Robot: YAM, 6 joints.
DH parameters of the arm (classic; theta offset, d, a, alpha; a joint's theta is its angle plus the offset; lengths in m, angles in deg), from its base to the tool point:
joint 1: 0 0.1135 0.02 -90
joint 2: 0 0 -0.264 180
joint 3: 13.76 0 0.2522 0
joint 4: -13.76 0 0.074 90
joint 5: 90 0 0 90
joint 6: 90 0.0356 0 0
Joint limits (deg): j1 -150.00..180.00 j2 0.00..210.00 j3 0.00..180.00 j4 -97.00..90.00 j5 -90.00..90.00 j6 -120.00..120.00
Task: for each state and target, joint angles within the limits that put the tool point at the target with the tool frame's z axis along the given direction. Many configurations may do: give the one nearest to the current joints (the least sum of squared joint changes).
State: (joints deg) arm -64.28 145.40 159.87 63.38 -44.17 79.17
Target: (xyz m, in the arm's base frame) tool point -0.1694 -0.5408 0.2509 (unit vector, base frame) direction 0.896 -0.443 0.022
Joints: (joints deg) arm -110.98 146.26 126.34 33.25 -84.52 79.17
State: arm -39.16 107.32 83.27 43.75 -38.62 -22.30
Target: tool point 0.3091 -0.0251 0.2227 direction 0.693 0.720 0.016
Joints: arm -10.12 89.56 37.15 54.05 -56.20 -22.30
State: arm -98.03 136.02 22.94 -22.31 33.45 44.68
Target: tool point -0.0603 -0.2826 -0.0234 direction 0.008 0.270 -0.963
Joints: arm -101.71 133.31 57.20 -29.33 2.69 44.68
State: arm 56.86 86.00 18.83 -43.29 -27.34 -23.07
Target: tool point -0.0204 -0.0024 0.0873 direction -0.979 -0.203 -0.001
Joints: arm 18.47 127.87 2.51 -54.59 -6.75 -23.07
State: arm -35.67 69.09 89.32 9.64 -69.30 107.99
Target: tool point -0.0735 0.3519 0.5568 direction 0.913 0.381 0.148
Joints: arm -72.61 35.65 140.65 16.48 -80.01 107.99
